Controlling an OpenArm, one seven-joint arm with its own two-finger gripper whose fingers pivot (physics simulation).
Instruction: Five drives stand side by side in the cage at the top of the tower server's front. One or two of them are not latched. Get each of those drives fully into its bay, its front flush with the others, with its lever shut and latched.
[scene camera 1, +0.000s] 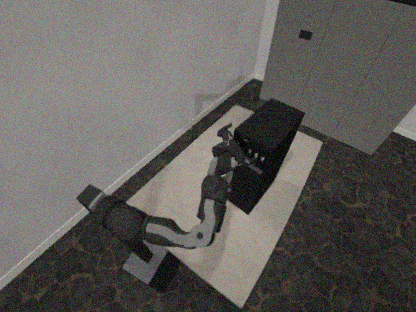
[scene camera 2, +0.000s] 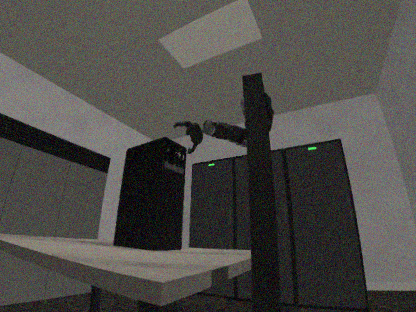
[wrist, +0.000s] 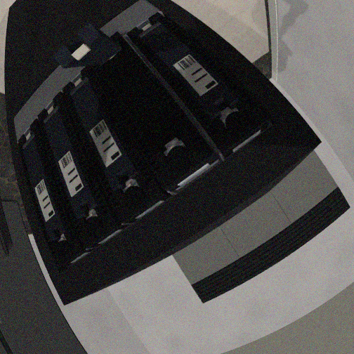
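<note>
The black tower server (scene camera 1: 272, 122) (scene camera 2: 147, 200) (wrist: 235, 192) has five upright drives side by side in its cage. In the wrist view the three left drives (wrist: 44, 200) (wrist: 71, 174) (wrist: 106, 143) and the far right drive (wrist: 196, 75) have labelled levers lying shut along their fronts. On the fourth from the left, the lever (wrist: 87, 49) stands swung out toward the camera, baring the dark drive front (wrist: 145, 107). Whether that front is fully flush I cannot tell. My gripper (scene camera 1: 235, 145) (scene camera 2: 182, 138) is open and empty, in front of the cage; its fingers do not show in the wrist view.
The tower stands on a pale table (scene camera 1: 175, 185) (scene camera 2: 125, 260). The arm reaches over it from a dark post (scene camera 2: 262, 210). A wall (scene camera 1: 110, 90) runs beside the table. Grey cabinets (scene camera 1: 345, 75) and dark cabinets with green lights (scene camera 2: 215, 210) stand beyond.
</note>
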